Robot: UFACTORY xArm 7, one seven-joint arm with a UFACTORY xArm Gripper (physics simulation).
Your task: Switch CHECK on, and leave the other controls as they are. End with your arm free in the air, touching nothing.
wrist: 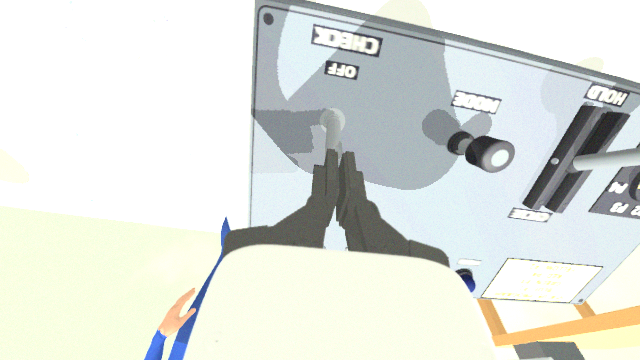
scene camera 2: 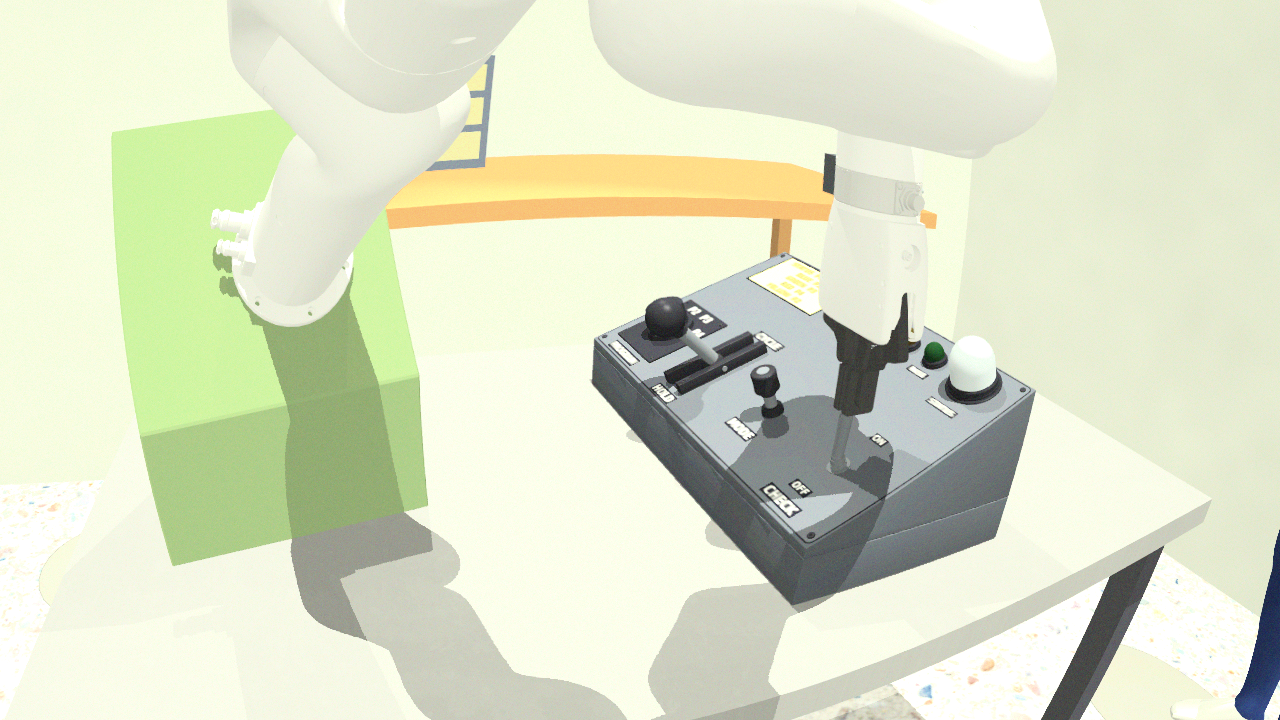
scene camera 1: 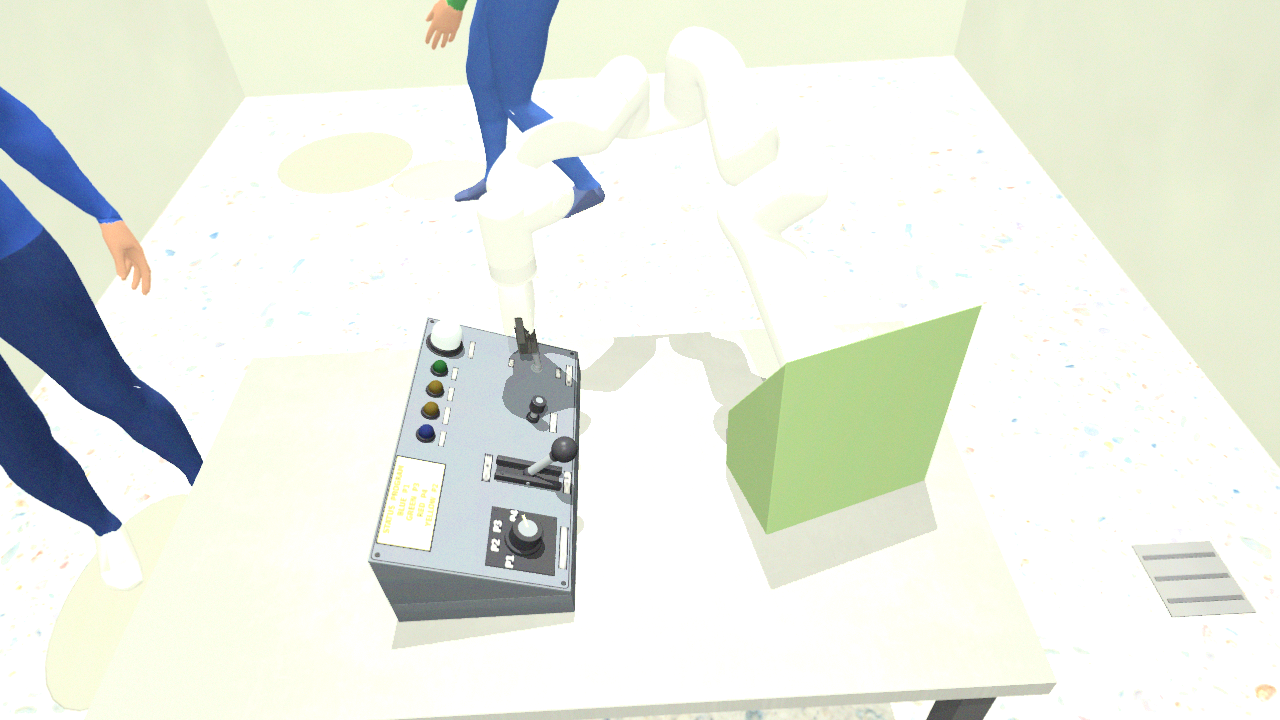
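Pixels of known places: gripper, fingertip midpoint: [wrist: 336, 165] [scene camera 2: 852, 410] [scene camera 1: 528, 350]; arm's base at its link origin: [scene camera 2: 291, 259] [scene camera 1: 816, 372].
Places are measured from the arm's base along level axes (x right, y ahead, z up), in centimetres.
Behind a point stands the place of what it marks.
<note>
The grey control panel [scene camera 1: 487, 402] {y 50.1, x 15.6, z -12.1 cm} [scene camera 2: 948, 474] {y 48.6, x 33.2, z -14.1 cm} [wrist: 410, 215] {y 50.5, x 16.2, z -11.9 cm} stands on the table. Its CHECK toggle lever [scene camera 1: 537, 366] {y 41.4, x 24.7, z -14.0 cm} [scene camera 2: 841, 443] {y 41.1, x 25.7, z -12.6 cm} [wrist: 332, 134] {y 40.8, x 25.3, z -11.7 cm} leans toward the ON label [scene camera 2: 879, 439] {y 46.0, x 25.8, z -13.2 cm}, away from the OFF label [scene camera 2: 799, 488] {y 37.9, x 24.8, z -16.5 cm} [wrist: 342, 70] {y 38.0, x 24.7, z -16.5 cm}. The CHECK label [scene camera 2: 780, 499] {y 36.2, x 24.6, z -17.3 cm} [wrist: 346, 41] {y 36.2, x 24.6, z -17.3 cm} is at the panel's edge. My gripper [scene camera 1: 529, 352] {y 42.4, x 25.0, z -10.2 cm} [scene camera 2: 853, 410] {y 42.4, x 25.0, z -10.2 cm} [wrist: 336, 165] {y 42.4, x 25.0, z -10.2 cm} is shut and points down at the lever's upper end. The fingertips are right at the lever and overlap its tip in the wrist view; whether they touch it is unclear.
The MODE knob [scene camera 1: 537, 404] {y 41.8, x 12.2, z -10.8 cm} [scene camera 2: 765, 380] {y 41.0, x 14.2, z -11.3 cm} [wrist: 490, 154] {y 41.2, x 13.9, z -10.9 cm}, the ball-topped slide lever [scene camera 1: 563, 449] {y 38.4, x -0.6, z -7.8 cm} [scene camera 2: 665, 317] {y 37.3, x 2.3, z -8.8 cm} and the rotary knob [scene camera 1: 525, 531] {y 45.2, x -11.2, z -11.9 cm} are on the panel. A white dome [scene camera 1: 445, 336] {y 55.8, x 25.8, z -5.2 cm} [scene camera 2: 972, 365] {y 53.8, x 29.5, z -6.0 cm} is at its corner. A green block [scene camera 1: 859, 429] {y -4.2, x -8.1, z -4.6 cm} [scene camera 2: 277, 483] {y -3.8, x 7.6, z -17.9 cm} stands apart.
</note>
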